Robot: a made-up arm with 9 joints. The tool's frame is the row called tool.
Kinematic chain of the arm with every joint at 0, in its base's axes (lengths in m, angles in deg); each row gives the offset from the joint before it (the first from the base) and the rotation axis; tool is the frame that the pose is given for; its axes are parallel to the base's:
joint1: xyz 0 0 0.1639 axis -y
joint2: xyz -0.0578 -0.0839 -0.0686 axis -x
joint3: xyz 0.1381 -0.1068 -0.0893 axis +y
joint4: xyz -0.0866 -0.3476 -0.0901 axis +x
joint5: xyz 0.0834 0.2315 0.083 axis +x
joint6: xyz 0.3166 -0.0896 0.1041 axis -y
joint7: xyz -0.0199 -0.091 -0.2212 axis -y
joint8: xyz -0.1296 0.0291 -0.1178 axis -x
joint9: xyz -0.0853 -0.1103 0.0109 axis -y
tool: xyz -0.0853 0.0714 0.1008
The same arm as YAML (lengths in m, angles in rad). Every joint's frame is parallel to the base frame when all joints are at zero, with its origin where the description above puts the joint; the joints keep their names.
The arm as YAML. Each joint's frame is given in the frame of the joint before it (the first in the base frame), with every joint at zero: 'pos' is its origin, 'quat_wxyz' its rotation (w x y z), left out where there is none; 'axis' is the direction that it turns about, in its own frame. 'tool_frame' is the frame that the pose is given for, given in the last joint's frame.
length_unit: m
angle_unit: rad
joints:
  - joint: joint1
    pos: [0.0, 0.0, 0.1639]
    axis: [0.0, -1.0, 0.0]
  - joint: joint2
    pos: [-0.0578, -0.0839, -0.0686]
    axis: [-1.0, 0.0, 0.0]
  - joint: joint3
    pos: [0.1381, -0.1068, -0.0893]
    axis: [0.0, 1.0, 0.0]
  - joint: joint4
    pos: [-0.0866, -0.3476, -0.0901]
    axis: [1.0, 0.0, 0.0]
  - joint: joint5
    pos: [0.0834, 0.2315, 0.083]
    axis: [1.0, 0.0, 0.0]
  - joint: joint6
    pos: [0.3166, -0.0896, 0.1041]
    axis: [0.0, -1.0, 0.0]
  - joint: joint7
    pos: [-0.0199, -0.091, -0.2212]
    axis: [0.0, -1.0, 0.0]
  - joint: joint8
    pos: [-0.1296, 0.0291, -0.1178]
    axis: [-1.0, 0.0, 0.0]
  - joint: joint9
    pos: [-0.0853, -0.1103, 0.0109]
    axis: [0.0, -1.0, 0.0]
tool_frame:
  pos: [-0.0853, 0.0714, 0.1008]

